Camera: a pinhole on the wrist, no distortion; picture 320 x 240 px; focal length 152.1 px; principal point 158.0 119.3 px. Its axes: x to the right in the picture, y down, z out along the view. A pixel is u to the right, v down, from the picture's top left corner.
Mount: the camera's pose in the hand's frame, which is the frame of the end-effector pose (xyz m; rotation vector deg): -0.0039 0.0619 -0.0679 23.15 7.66 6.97
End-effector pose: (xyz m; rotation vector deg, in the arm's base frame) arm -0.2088 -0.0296 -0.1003 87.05 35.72 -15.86
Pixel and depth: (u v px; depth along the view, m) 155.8 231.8 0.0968
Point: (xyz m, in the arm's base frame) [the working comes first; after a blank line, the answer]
In the camera's frame: -0.0014 0.0716 0.0968

-0.1477 -0.0715 -0.0295
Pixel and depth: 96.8 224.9 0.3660
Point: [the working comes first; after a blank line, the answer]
In the camera's frame: -0.1473 0.2541 0.3660

-0.1529 -0.4192 0.0487
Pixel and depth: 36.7 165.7 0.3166
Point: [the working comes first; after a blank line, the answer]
In the camera's frame: -0.2525 0.0966 0.3166

-0.3274 -0.3531 -0.0106
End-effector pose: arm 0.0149 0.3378 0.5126 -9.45 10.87 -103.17
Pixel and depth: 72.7 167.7 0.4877
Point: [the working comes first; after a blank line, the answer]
In the camera's frame: -0.2735 0.1552 0.4877

0.1426 0.5304 0.9712
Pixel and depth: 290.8 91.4 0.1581
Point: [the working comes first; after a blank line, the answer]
In the camera's frame: 0.1380 -0.0290 0.1581

-0.0166 0.1826 0.5643
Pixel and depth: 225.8 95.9 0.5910
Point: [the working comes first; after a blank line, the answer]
In the camera's frame: 0.2634 -0.0909 0.5910

-0.1802 0.0252 0.9585
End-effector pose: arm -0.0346 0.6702 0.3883 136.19 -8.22 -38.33
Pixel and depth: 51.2 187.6 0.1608
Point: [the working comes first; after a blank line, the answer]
In the camera's frame: -0.1129 0.0722 0.1608

-0.1745 0.5895 0.3828
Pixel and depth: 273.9 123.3 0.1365
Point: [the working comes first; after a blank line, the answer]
In the camera's frame: 0.1040 0.0036 0.1365

0.0467 0.5900 0.3240
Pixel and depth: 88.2 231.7 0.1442
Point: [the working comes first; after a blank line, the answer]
In the camera's frame: -0.0662 0.1066 0.1442

-0.1335 0.5477 0.3974
